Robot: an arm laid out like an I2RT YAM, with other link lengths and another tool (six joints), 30 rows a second.
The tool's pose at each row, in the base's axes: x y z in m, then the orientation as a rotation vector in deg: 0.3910 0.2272 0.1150 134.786 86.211 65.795; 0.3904 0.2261 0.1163 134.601 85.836 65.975; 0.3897 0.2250 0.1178 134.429 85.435 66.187; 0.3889 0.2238 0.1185 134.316 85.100 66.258; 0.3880 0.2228 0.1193 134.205 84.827 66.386; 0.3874 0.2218 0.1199 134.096 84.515 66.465; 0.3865 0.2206 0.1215 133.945 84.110 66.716; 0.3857 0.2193 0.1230 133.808 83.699 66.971
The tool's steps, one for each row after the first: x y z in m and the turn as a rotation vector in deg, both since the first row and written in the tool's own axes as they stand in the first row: -0.0003 0.0007 -0.0016 -0.357 -0.001 0.044; -0.0006 0.0015 -0.0034 -0.723 0.015 0.111; -0.0014 0.0018 -0.0048 -1.005 -0.042 0.167; -0.0020 0.0020 -0.0062 -1.250 -0.041 0.214; -0.0026 0.0024 -0.0073 -1.515 -0.084 0.267; -0.0029 0.0031 -0.0094 -1.872 -0.037 0.358; -0.0034 0.0039 -0.0113 -2.223 0.015 0.461
